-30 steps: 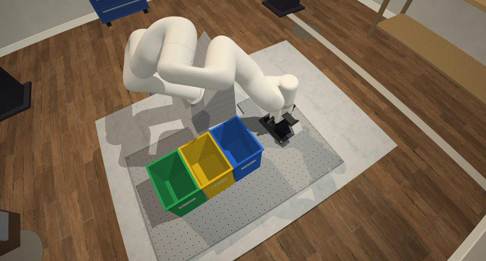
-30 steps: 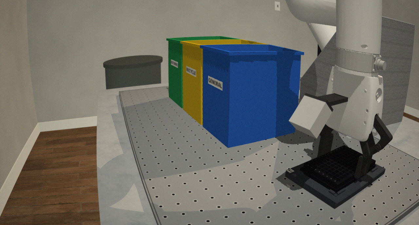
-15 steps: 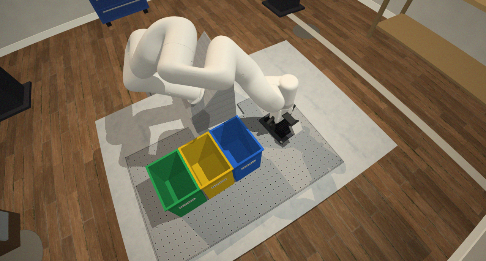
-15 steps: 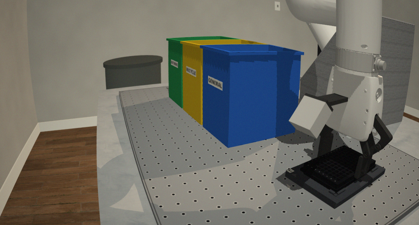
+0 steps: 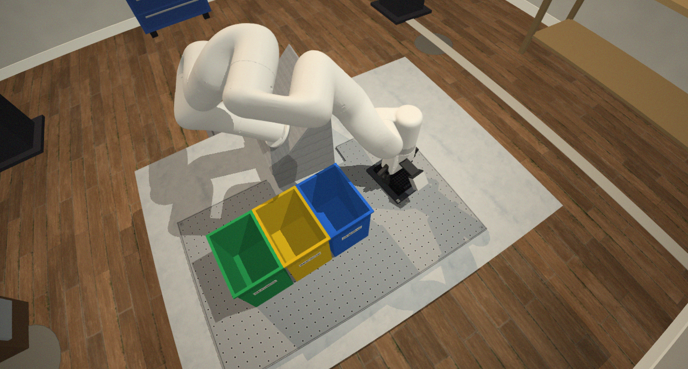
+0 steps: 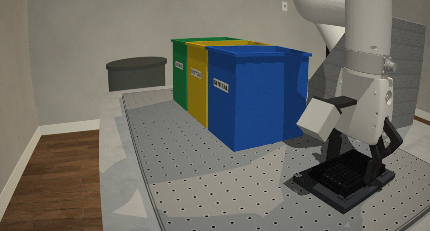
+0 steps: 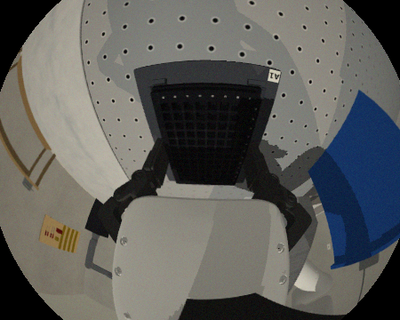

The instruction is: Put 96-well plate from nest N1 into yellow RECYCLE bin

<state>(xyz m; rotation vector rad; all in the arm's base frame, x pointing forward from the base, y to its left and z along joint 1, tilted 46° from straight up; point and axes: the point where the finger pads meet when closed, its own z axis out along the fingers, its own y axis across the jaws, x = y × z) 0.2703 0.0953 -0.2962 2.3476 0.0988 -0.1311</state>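
Now: the dark plate nest N1 2 cm below my hand. Round my hand: blue general bin 4 cm ahead, 25 cm to the right, 6 cm above; then yellow recycle bin 5 cm ahead, 38 cm to the right, 6 cm above; then black 96-well plate 1 cm below.
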